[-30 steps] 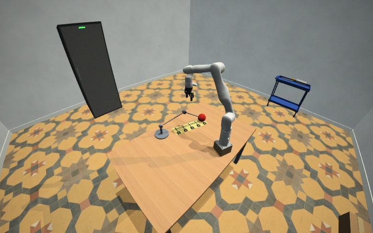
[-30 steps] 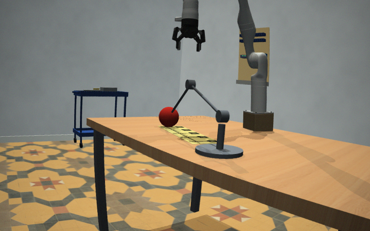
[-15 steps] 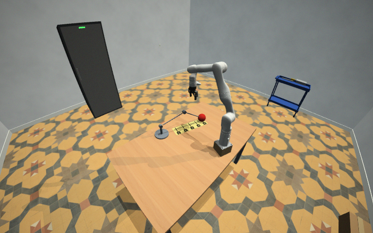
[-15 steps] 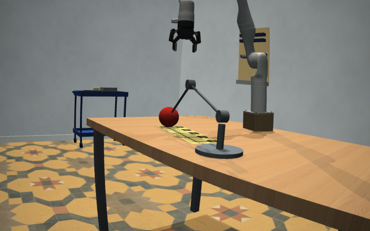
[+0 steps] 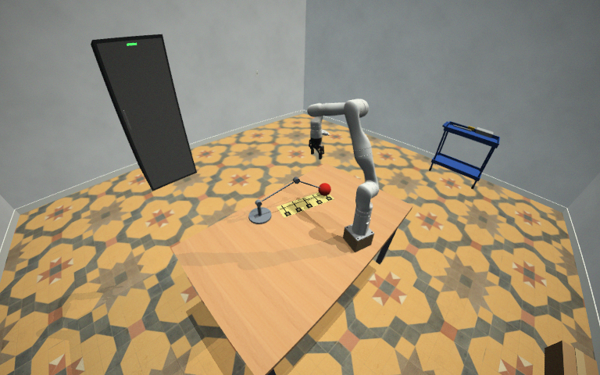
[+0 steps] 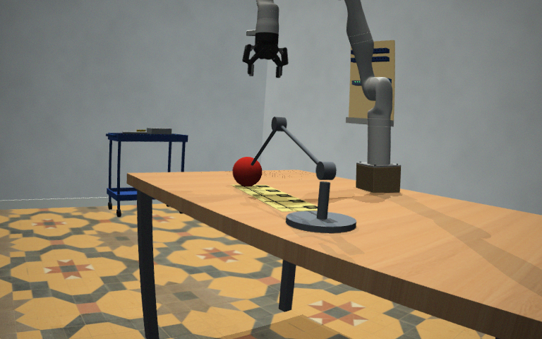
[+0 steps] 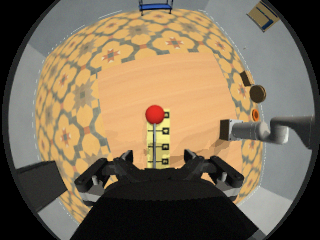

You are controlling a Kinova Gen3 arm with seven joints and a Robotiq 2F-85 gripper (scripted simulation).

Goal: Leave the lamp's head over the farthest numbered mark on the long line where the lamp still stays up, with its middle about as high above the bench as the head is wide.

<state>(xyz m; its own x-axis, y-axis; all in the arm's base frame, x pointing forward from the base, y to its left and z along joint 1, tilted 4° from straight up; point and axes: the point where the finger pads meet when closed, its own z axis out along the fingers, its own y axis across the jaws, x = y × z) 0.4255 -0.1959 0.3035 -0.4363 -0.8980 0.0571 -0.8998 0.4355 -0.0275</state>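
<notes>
Now: the yellow numbered strip 10 mm ahead of my hand, 80 mm to the left of it and 370 mm below it. Also, from my hand: round grey base 200 mm ahead, 380 mm to the left, 340 mm below.
</notes>
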